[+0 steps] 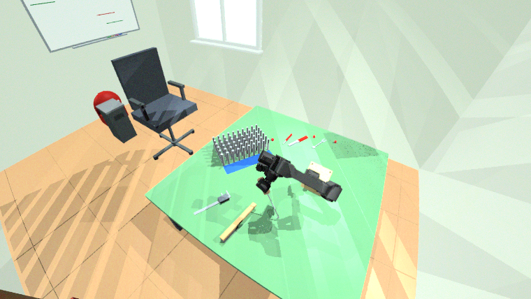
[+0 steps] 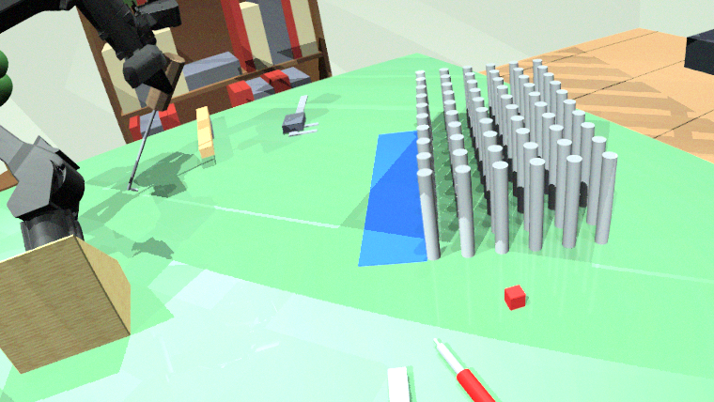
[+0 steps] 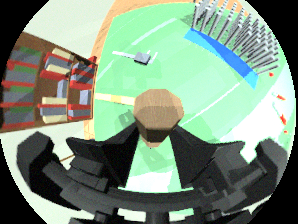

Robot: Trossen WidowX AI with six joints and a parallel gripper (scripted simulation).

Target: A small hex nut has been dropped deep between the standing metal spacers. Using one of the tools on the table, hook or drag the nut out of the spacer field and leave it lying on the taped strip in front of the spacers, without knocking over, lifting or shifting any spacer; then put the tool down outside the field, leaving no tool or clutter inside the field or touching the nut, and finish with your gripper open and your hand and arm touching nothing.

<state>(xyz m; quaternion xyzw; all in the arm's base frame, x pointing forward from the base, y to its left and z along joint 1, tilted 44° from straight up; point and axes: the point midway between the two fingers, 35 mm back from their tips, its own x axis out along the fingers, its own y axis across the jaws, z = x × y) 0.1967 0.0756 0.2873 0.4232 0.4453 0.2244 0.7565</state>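
The blue taped strip is 230 mm ahead of my gripper tip, 280 mm to the right of it and 180 mm below it. From my gripper tip the other things lie so: hook tool: 60 mm behind, 20 mm to the left, 80 mm below; then red-handled screwdriver: 70 mm ahead, 610 mm to the right, 170 mm below; then small hex nut: 380 mm ahead, 340 mm to the right, 170 mm below.
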